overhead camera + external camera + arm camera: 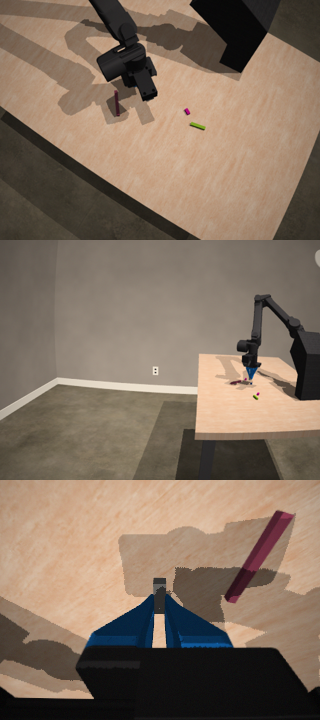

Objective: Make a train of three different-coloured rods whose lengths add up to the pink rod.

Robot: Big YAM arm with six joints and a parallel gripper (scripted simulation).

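The blue rod is 4 cm below my hand, 2 cm to the right of it and 1 cm behind it. The rest, counted from my hand: grey rod: 1 cm below; then pink rod: 9 cm ahead, 4 cm below, 3 cm to the right; then lime rod: 23 cm to the left, 4 cm below.
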